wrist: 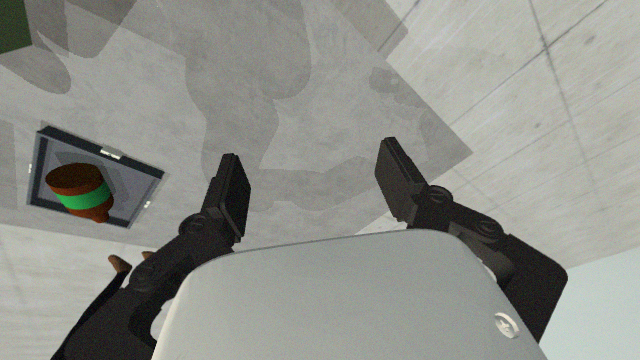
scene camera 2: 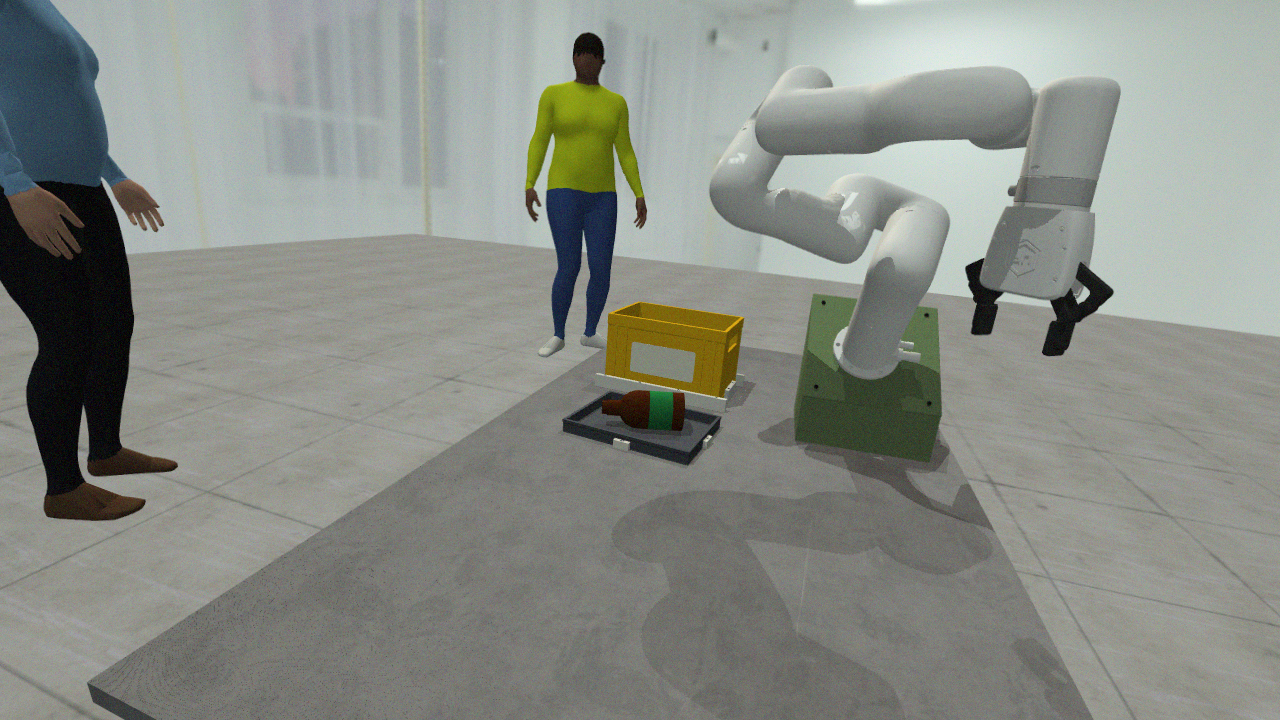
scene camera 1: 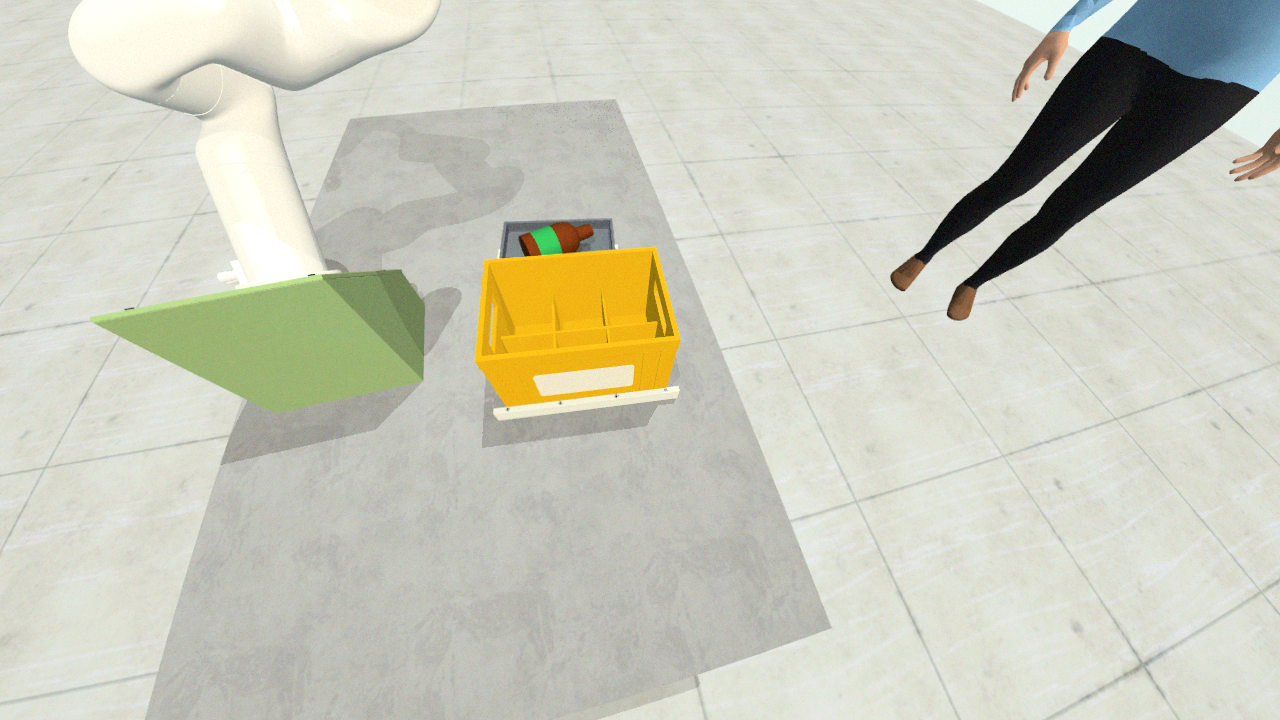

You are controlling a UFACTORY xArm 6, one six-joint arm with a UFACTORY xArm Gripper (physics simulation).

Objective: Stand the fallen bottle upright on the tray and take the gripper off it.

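Frame: origin at the arm's base, x ahead, y left, z up, level; centimetres.
Seen in the pictures: gripper, fingertip midpoint: [wrist: 312, 163] [scene camera 2: 1014, 344]; arm's base, link origin: [scene camera 2: 865, 352] [scene camera 1: 293, 284].
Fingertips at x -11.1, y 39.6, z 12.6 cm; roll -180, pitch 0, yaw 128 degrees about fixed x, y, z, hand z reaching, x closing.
Pixels of each thing's top centre, then the offset from my fingertips to it. "spot": a spot on its surface instead. Level surfaces: height alone.
- brown bottle with a green band, top centre: [scene camera 2: 643, 391] [scene camera 1: 557, 227] [wrist: 78, 212] dz -22.4, dx +51.3, dy -22.8 cm
- dark grey tray, surface spot: [scene camera 2: 632, 450] [wrist: 150, 195] spot: dz -30.2, dx +50.1, dy -13.2 cm
- yellow crate with compartments, top centre: [scene camera 1: 576, 297] [scene camera 2: 678, 315] dz -12.8, dx +51.6, dy -51.1 cm
- grey table top, surface height: dz -30.3 cm
A brown bottle with a green band [scene camera 1: 547, 240] [scene camera 2: 660, 411] [wrist: 84, 195] lies on its side on the dark grey tray [scene camera 1: 558, 221] [scene camera 2: 631, 450] [wrist: 145, 192]. In the scene camera 2 view its neck points left and its base right. In the scene camera 1 view the yellow crate hides the tray's near part. My gripper [scene camera 2: 1020, 336] [wrist: 312, 163] is open and empty, with its fingers wide apart. It hangs high in the air, well away from the bottle and the tray, at the right in the scene camera 2 view. It does not show in the scene camera 1 view.
A yellow crate with compartments [scene camera 1: 581, 376] [scene camera 2: 662, 360] stands right beside the tray, between white rails [scene camera 1: 586, 402]. The green robot base [scene camera 1: 295, 344] [scene camera 2: 866, 428] stands on the grey table top [scene camera 1: 501, 555] [scene camera 2: 465, 573]. Two people stand nearby.
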